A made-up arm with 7 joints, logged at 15 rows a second.
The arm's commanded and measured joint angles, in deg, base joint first. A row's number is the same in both.
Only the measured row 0 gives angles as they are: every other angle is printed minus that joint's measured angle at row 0.
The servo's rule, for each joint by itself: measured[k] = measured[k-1] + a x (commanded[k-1-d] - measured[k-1]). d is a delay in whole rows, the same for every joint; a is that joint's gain. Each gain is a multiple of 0.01, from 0.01 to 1. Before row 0 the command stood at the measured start. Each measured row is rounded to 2 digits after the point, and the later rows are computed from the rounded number. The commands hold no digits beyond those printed.
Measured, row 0:
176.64 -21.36 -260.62 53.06 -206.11 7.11 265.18
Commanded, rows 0 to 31:
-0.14 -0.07 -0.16 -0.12 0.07 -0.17 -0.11
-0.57 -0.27 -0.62 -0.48 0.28 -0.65 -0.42
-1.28 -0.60 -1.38 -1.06 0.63 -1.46 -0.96
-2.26 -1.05 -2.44 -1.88 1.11 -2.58 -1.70
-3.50 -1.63 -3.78 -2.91 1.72 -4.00 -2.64
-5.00 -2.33 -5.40 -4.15 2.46 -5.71 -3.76
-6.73 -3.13 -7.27 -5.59 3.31 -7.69 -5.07
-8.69 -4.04 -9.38 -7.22 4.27 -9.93 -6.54
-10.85 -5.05 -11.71 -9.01 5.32 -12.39 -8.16
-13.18 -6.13 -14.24 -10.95 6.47 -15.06 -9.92
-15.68 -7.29 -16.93 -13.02 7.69 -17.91 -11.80
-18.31 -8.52 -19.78 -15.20 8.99 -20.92 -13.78
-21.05 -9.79 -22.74 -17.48 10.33 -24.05 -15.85
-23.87 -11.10 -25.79 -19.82 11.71 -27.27 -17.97
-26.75 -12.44 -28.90 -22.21 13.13 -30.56 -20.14
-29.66 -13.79 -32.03 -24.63 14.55 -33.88 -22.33
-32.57 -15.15 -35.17 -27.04 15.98 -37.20 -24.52
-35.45 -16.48 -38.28 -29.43 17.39 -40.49 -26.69
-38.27 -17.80 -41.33 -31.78 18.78 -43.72 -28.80
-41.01 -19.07 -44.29 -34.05 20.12 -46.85 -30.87
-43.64 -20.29 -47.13 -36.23 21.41 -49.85 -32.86
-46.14 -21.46 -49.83 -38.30 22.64 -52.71 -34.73
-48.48 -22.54 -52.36 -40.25 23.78 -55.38 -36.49
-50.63 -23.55 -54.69 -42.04 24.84 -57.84 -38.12
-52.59 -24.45 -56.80 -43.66 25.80 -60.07 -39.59
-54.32 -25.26 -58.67 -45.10 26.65 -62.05 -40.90
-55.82 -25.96 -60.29 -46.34 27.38 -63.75 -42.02
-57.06 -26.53 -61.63 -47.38 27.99 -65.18 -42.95
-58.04 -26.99 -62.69 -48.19 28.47 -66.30 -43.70
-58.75 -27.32 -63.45 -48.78 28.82 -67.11 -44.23
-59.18 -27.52 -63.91 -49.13 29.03 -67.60 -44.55
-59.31 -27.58 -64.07 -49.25 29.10 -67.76 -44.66
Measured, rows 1 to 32:
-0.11 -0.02 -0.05 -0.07 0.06 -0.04 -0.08
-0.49 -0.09 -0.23 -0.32 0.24 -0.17 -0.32
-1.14 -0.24 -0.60 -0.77 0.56 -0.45 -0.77
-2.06 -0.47 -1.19 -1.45 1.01 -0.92 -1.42
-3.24 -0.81 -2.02 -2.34 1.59 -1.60 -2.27
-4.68 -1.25 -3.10 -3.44 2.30 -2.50 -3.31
-6.36 -1.80 -4.43 -4.75 3.13 -3.64 -4.54
-8.27 -2.45 -6.01 -6.26 4.06 -5.02 -5.94
-10.39 -3.20 -7.83 -7.94 5.09 -6.64 -7.49
-12.68 -4.05 -9.88 -9.78 6.22 -8.49 -9.19
-15.14 -4.99 -12.14 -11.76 7.43 -10.56 -11.02
-17.74 -6.01 -14.58 -13.86 8.71 -12.84 -12.95
-20.45 -7.11 -17.19 -16.07 10.04 -15.31 -14.98
-23.25 -8.27 -19.94 -18.36 11.41 -17.94 -17.07
-26.12 -9.48 -22.81 -20.71 12.82 -20.72 -19.22
-29.02 -10.73 -25.76 -23.10 14.24 -23.62 -21.40
-31.93 -12.01 -28.77 -25.50 15.67 -26.61 -23.58
-34.82 -13.31 -31.81 -27.90 17.08 -29.66 -25.76
-37.65 -14.61 -34.86 -30.27 18.47 -32.75 -27.89
-40.41 -15.90 -37.88 -32.58 19.82 -35.85 -29.98
-43.06 -17.17 -40.84 -34.81 21.12 -38.93 -32.00
-45.59 -18.41 -43.72 -36.94 22.37 -41.96 -33.91
-47.96 -19.61 -46.48 -38.96 23.53 -44.91 -35.72
-50.15 -20.75 -49.11 -40.84 24.60 -47.75 -37.40
-52.15 -21.82 -51.57 -42.56 25.58 -50.46 -38.93
-53.93 -22.82 -53.84 -44.11 26.46 -53.01 -40.31
-55.48 -23.73 -55.90 -45.47 27.21 -55.37 -41.51
-56.78 -24.54 -57.73 -46.64 27.85 -57.53 -42.52
-57.81 -25.25 -59.32 -47.59 28.36 -59.46 -43.35
-58.58 -25.85 -60.64 -48.32 28.74 -61.14 -43.97
-59.07 -26.33 -61.69 -48.81 28.98 -62.56 -44.38
-59.27 -26.69 -62.45 -49.08 29.08 -63.70 -44.58
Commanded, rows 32 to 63:
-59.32 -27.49 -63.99 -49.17 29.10 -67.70 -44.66
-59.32 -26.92 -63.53 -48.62 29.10 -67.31 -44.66
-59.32 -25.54 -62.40 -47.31 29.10 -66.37 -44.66
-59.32 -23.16 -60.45 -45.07 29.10 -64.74 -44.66
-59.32 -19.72 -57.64 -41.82 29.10 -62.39 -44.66
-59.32 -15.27 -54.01 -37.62 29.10 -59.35 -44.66
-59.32 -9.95 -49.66 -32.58 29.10 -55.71 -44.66
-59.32 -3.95 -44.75 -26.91 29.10 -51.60 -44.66
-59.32 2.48 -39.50 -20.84 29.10 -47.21 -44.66
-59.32 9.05 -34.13 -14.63 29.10 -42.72 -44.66
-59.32 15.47 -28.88 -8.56 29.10 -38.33 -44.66
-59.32 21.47 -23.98 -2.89 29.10 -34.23 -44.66
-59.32 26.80 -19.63 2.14 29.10 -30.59 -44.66
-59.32 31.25 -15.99 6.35 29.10 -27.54 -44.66
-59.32 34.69 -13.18 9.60 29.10 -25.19 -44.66
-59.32 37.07 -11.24 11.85 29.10 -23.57 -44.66
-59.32 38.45 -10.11 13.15 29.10 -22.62 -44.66
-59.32 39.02 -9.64 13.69 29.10 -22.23 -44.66
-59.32 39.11 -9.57 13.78 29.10 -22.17 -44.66
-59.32 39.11 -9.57 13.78 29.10 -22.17 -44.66
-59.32 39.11 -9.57 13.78 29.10 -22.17 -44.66
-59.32 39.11 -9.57 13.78 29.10 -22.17 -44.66
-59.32 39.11 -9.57 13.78 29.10 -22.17 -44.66
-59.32 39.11 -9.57 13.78 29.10 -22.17 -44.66
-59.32 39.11 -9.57 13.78 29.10 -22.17 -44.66
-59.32 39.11 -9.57 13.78 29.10 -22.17 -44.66
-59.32 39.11 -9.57 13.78 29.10 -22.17 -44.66
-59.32 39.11 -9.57 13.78 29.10 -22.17 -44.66
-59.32 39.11 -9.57 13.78 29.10 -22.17 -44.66
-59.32 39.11 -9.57 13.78 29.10 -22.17 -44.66
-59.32 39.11 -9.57 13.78 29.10 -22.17 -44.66
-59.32 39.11 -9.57 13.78 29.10 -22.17 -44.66
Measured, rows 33 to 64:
-59.31 -26.92 -62.94 -49.13 29.10 -64.58 -44.64
-59.32 -26.92 -63.13 -48.82 29.10 -65.18 -44.65
-59.32 -26.52 -62.90 -47.90 29.10 -65.44 -44.66
-59.32 -25.55 -62.12 -46.17 29.10 -65.29 -44.66
-59.32 -23.86 -60.69 -43.52 29.10 -64.65 -44.66
-59.32 -21.37 -58.55 -39.92 29.10 -63.48 -44.66
-59.32 -18.06 -55.71 -35.44 29.10 -61.77 -44.66
-59.32 -13.97 -52.20 -30.24 29.10 -59.53 -44.66
-59.32 -9.20 -48.14 -24.51 29.10 -56.82 -44.66
-59.32 -3.91 -43.66 -18.48 29.10 -53.72 -44.66
-59.32 1.71 -38.93 -12.43 29.10 -50.33 -44.66
-59.32 7.44 -34.15 -6.61 29.10 -46.79 -44.66
-59.32 13.05 -29.50 -1.27 29.10 -43.23 -44.66
-59.32 18.33 -25.18 3.38 29.10 -39.78 -44.66
-59.32 23.07 -21.34 7.17 29.10 -36.57 -44.66
-59.32 27.13 -18.11 10.02 29.10 -33.71 -44.66
-59.32 30.41 -15.55 11.93 29.10 -31.27 -44.66
-59.32 32.91 -13.66 13.00 29.10 -29.28 -44.66
-59.32 34.71 -12.35 13.48 29.10 -27.72 -44.66
-59.32 35.99 -11.46 13.66 29.10 -26.50 -44.66
-59.32 36.89 -10.86 13.73 29.10 -25.55 -44.66
-59.32 37.53 -10.45 13.76 29.10 -24.81 -44.66
-59.32 37.99 -10.17 13.77 29.10 -24.23 -44.66
-59.32 38.31 -9.98 13.78 29.10 -23.78 -44.66
-59.32 38.54 -9.85 13.78 29.10 -23.43 -44.66
-59.32 38.71 -9.76 13.78 29.10 -23.15 -44.66
-59.32 38.83 -9.70 13.78 29.10 -22.93 -44.66
-59.32 38.91 -9.66 13.78 29.10 -22.76 -44.66
-59.32 38.97 -9.63 13.78 29.10 -22.63 -44.66
-59.32 39.01 -9.61 13.78 29.10 -22.53 -44.66
-59.32 39.04 -9.60 13.78 29.10 -22.45 -44.66
-59.32 39.06 -9.59 13.78 29.10 -22.39 -44.66

